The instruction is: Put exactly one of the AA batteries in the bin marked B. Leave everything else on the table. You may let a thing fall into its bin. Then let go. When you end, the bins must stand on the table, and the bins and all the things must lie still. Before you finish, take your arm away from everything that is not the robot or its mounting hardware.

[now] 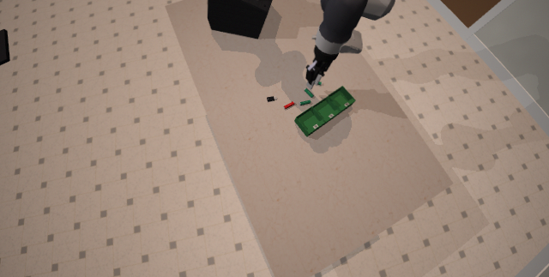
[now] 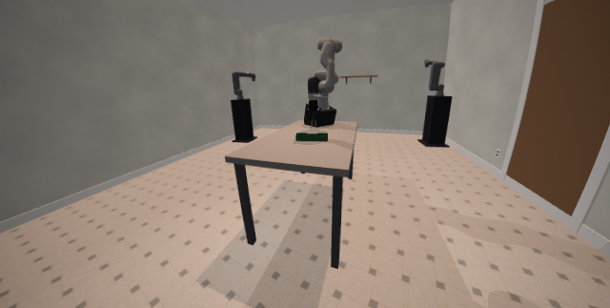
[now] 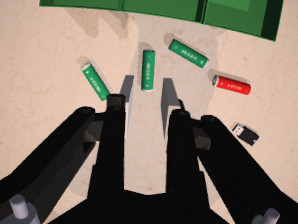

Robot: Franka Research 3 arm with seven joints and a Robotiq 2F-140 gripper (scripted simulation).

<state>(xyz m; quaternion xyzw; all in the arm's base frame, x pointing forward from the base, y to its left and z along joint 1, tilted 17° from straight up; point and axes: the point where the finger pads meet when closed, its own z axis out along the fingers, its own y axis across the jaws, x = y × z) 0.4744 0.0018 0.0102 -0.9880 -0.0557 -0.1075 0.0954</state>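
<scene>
Now: the green AA battery 100 mm below my hand. The rest, counted from my hand: black part: 150 mm to the right, 100 mm below, 60 mm behind; then red cell: 100 mm to the right, 100 mm below, 10 mm ahead; then green bin: 110 mm ahead, 90 mm below.
</scene>
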